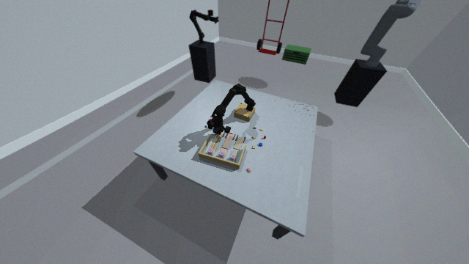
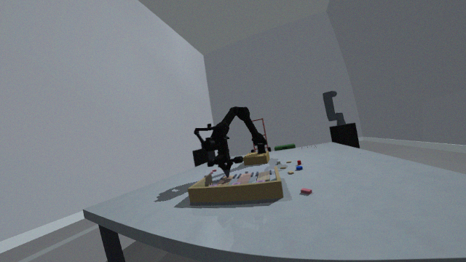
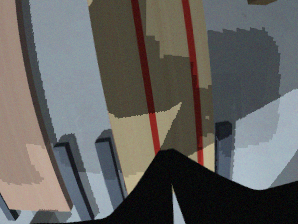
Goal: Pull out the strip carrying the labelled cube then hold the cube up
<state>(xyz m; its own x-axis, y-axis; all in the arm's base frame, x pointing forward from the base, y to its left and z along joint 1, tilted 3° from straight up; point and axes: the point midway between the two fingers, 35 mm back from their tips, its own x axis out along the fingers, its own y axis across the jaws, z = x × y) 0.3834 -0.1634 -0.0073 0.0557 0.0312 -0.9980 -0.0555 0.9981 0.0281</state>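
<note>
My gripper tip is now 100 mm short of the strip.
</note>
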